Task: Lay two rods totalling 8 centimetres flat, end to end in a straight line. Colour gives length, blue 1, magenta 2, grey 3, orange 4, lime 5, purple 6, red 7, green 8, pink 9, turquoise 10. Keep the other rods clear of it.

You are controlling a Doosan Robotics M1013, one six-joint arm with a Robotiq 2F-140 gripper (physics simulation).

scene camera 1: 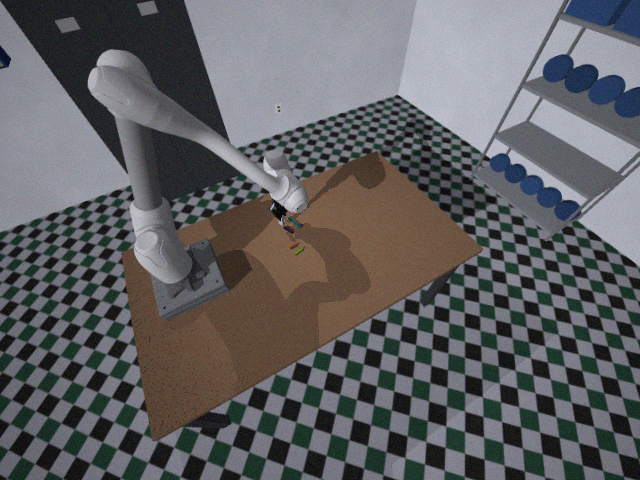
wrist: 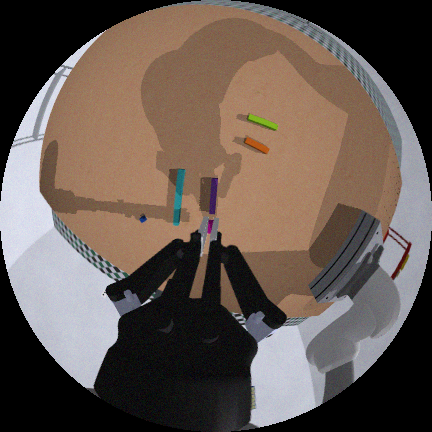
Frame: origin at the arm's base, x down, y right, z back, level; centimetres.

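Seen in the pictures: gripper, between the fingertips: (scene camera 1: 282,223) (wrist: 210,224); arm's base, origin of its link: (scene camera 1: 181,273) (wrist: 359,274).
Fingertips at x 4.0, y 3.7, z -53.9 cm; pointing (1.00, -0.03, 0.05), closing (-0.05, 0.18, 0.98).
Note:
Offsets run from my fingertips to a thing's top centre. Level surfaces: height alone.
My gripper (wrist: 210,224) (scene camera 1: 282,222) is shut on the magenta rod @[dy -0.4, dx -0.3, dz +0.1 cm] (wrist: 210,226), low over the table. The magenta rod points along the purple rod's line, at its near end in the wrist view; a small strip of table colour shows between them. The purple rod @[dy +3.9, dx +2.2, dz -0.8 cm] (wrist: 213,195) (scene camera 1: 288,229) lies flat. In the wrist view the turquoise rod @[dy +1.9, dx +2.2, dz -6.4 cm] (wrist: 179,197) (scene camera 1: 295,222) lies to its left, roughly parallel and apart. The orange rod @[dy +14.1, dx +2.2, dz +3.5 cm] (wrist: 256,145) (scene camera 1: 294,245) and the lime rod @[dy +18.5, dx +2.2, dz +3.3 cm] (wrist: 262,122) (scene camera 1: 299,251) lie farther off. Whether the magenta rod touches the table cannot be told.
A small blue rod @[dy -4.1, dx +2.2, dz -12.9 cm] (wrist: 143,218) lies left of the turquoise rod in the wrist view. The rods lie on the brown table @[dx +3.2 cm] (scene camera 1: 398,227). The arm's grey base plate (scene camera 1: 217,289) (wrist: 345,257) stands at one end of it. A shelf rack (scene camera 1: 507,111) stands beyond the table.

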